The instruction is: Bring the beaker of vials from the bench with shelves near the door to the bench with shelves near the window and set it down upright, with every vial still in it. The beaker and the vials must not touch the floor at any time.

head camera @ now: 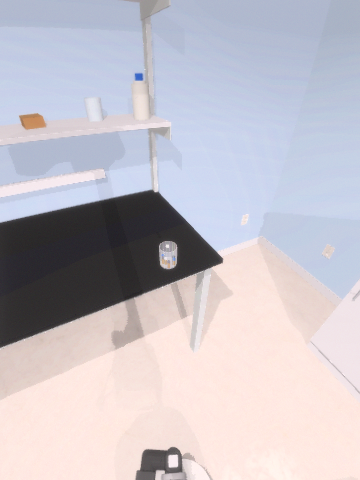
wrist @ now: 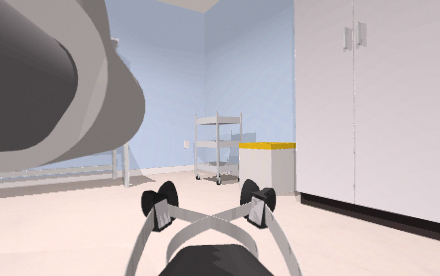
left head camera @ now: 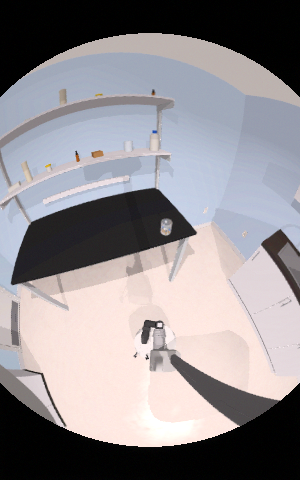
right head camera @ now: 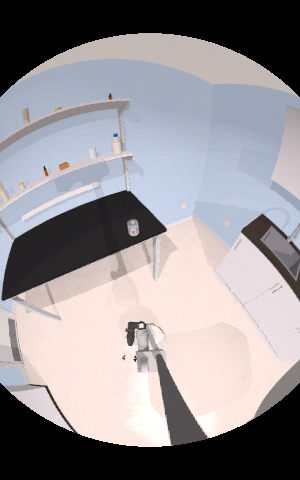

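Note:
The beaker of vials [head camera: 168,255] [left head camera: 166,227] [right head camera: 133,228] is a clear glass with small blue and orange vials inside. It stands upright near the right front corner of the black-topped bench with shelves [head camera: 75,265] [left head camera: 90,240] [right head camera: 70,240]. My gripper [wrist: 209,195] [left head camera: 141,356] [right head camera: 129,358] is open, its two dark fingertips apart with no object between them. It is low over the floor, well away from the bench and beaker. In the head camera view part of the wrist shows at the bottom edge, and the fingers are hidden.
Bottles, a cup and an orange block stand on the bench's shelf [head camera: 75,131]. A sink cabinet [left head camera: 265,300] [right head camera: 260,290] is at the right. The wrist view shows a wheeled cart [wrist: 218,144], a yellow-lidded bin [wrist: 267,167], a tall cabinet [wrist: 365,100] and bench legs at left.

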